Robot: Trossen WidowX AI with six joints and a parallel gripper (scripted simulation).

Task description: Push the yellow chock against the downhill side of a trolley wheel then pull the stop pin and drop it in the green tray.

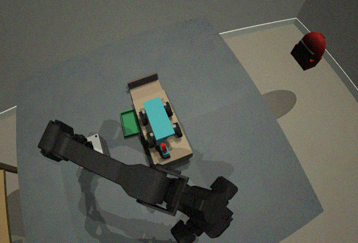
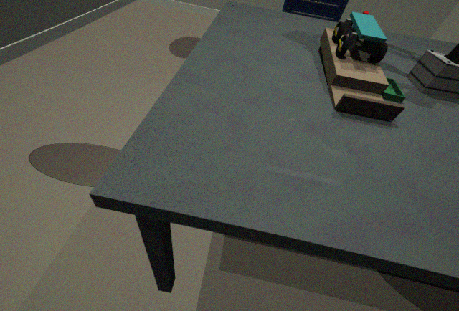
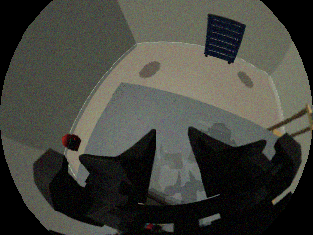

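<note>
Now: gripper tip 180 mm past the yellow chock, 240 mm to the right of it and 260 mm above it. From my gripper tip the other things lie so: teal-topped trolley 60 mm behind, 390 mm to the left, 170 mm below; then tan ramp 60 mm behind, 400 mm to the left, 240 mm below; then red-headed stop pin 70 mm behind, 280 mm to the left, 150 mm below.
</note>
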